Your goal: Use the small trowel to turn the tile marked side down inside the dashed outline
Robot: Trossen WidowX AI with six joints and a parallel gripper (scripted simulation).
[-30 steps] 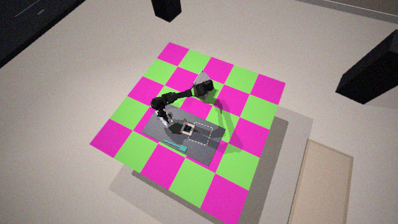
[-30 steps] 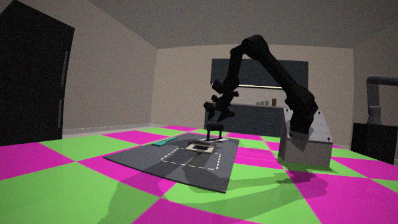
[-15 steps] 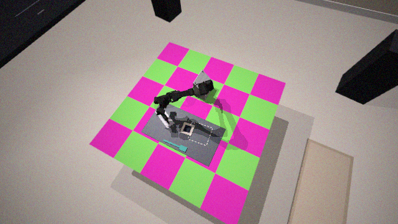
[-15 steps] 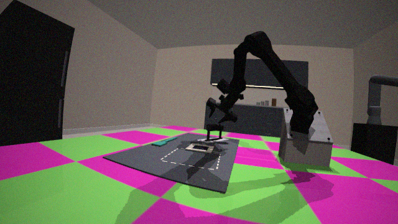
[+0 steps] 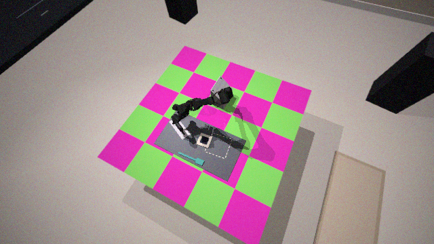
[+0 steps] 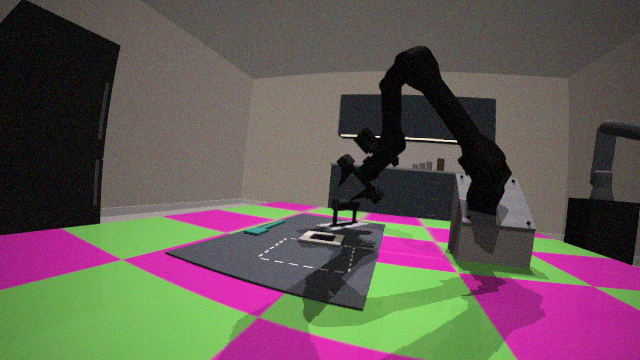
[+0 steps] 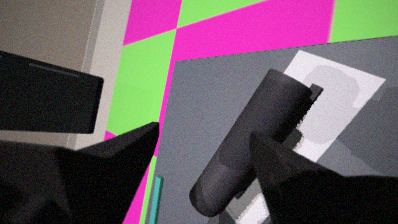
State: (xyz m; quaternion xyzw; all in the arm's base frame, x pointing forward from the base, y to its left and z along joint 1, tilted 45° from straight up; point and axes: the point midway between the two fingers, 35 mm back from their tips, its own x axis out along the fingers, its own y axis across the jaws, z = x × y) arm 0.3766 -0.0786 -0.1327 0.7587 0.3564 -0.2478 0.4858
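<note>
Now: gripper tip 70 mm above the small trowel and 30 mm to the right of it. From my gripper tip the other things lie so: tile (240 mm to the left, 110 mm below, 40 mm behind); then teal flat tool (260 mm to the left, 130 mm ahead, 110 mm below); then grey mat (220 mm to the left, 130 mm below, 10 mm behind).
</note>
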